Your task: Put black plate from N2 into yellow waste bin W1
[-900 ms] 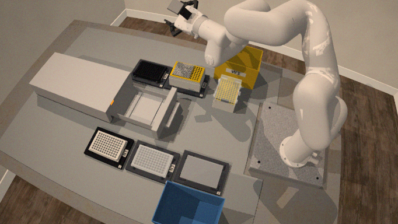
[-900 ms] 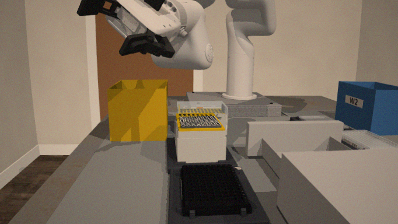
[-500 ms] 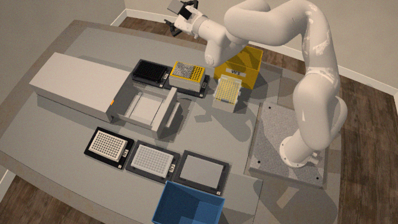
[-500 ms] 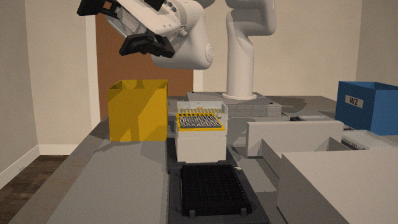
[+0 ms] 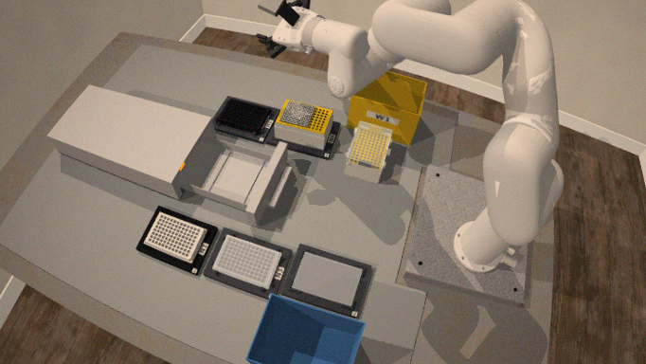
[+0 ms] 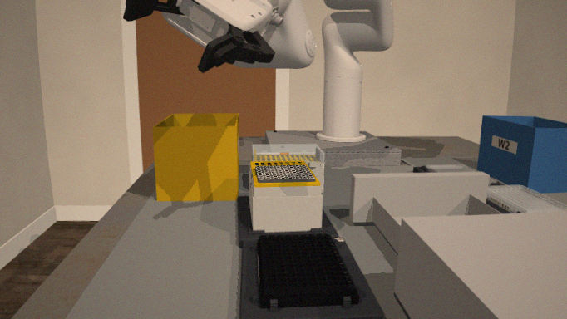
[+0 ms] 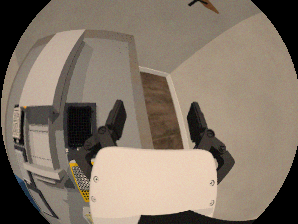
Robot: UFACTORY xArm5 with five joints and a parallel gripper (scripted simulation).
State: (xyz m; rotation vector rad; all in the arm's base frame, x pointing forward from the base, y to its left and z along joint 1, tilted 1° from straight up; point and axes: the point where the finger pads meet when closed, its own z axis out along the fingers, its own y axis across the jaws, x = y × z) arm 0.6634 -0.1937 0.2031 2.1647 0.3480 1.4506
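My gripper is now 1 cm short of the black plate, 13 cm to the right of it and 23 cm above it. The rest, counted from my hand: work nest N2: 1 cm ahead, 13 cm to the left, 24 cm below; then yellow-topped tip box: 16 cm behind, 9 cm to the left, 19 cm below; then drawer: 4 cm behind, 31 cm to the left, 22 cm below.
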